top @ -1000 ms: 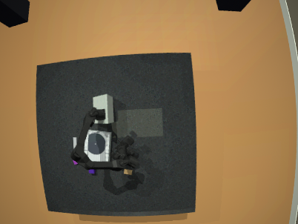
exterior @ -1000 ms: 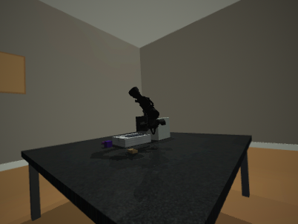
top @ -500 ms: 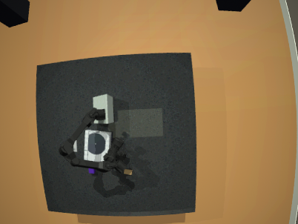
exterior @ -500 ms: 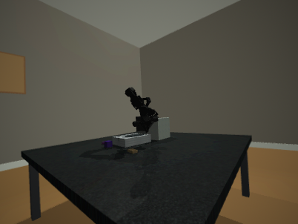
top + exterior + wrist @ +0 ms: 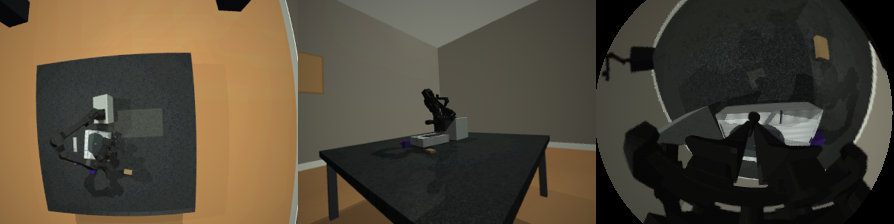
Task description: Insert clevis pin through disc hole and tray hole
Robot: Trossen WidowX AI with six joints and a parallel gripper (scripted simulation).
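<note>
Now: gripper tip 20 mm past the grey aluminium disc, 100 mm to the left of it and 40 mm above it. The rest, counted from my gripper tip: steel clevis pin: 10 mm to the right; then rimmed steel tray: 10 mm ahead, 100 mm to the right, 50 mm below; then purple cube: 180 mm ahead, 170 mm to the right, 80 mm below.
</note>
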